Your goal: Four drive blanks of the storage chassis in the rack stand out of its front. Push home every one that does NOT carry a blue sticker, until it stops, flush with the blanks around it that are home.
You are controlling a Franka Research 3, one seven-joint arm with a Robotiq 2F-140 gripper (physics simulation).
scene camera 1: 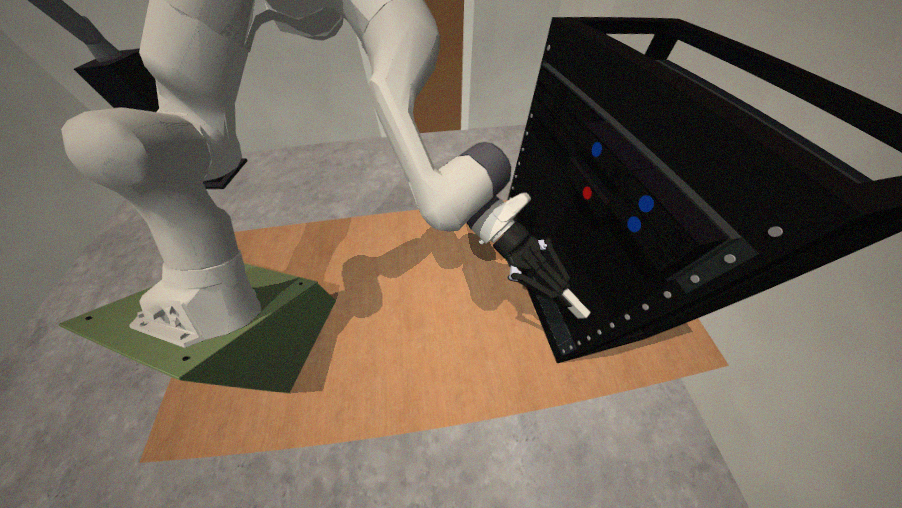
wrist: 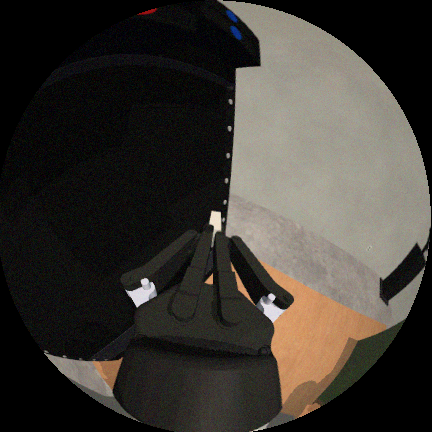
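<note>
The black rack [scene camera 1: 621, 85] [wrist: 231, 115] leans with its dark front toward the arm. In the scene view, the storage chassis in its upper part has three round blue stickers [scene camera 1: 596, 148] [scene camera 1: 645, 203] [scene camera 1: 633, 224] and one red sticker [scene camera 1: 587, 193]. In the wrist view, the red sticker [wrist: 147, 11] is cut by the top edge, and two blue stickers [wrist: 231, 15] [wrist: 236, 33] show. Blank edges are too dark to judge how far each stands out. My gripper [scene camera 1: 577, 304] [wrist: 214, 218] is shut and empty, its pale fingertips before the rack's lower front, below the stickers. Contact cannot be told.
The rack's perforated post runs close beside the fingertips in the wrist view. A black handle frame [scene camera 1: 789, 69] tops the rack. The arm stands on a green base [scene camera 1: 258, 347] [wrist: 370, 355], on a wood-coloured mat [scene camera 1: 410, 378] [wrist: 315, 340] over grey floor. Walls stand behind.
</note>
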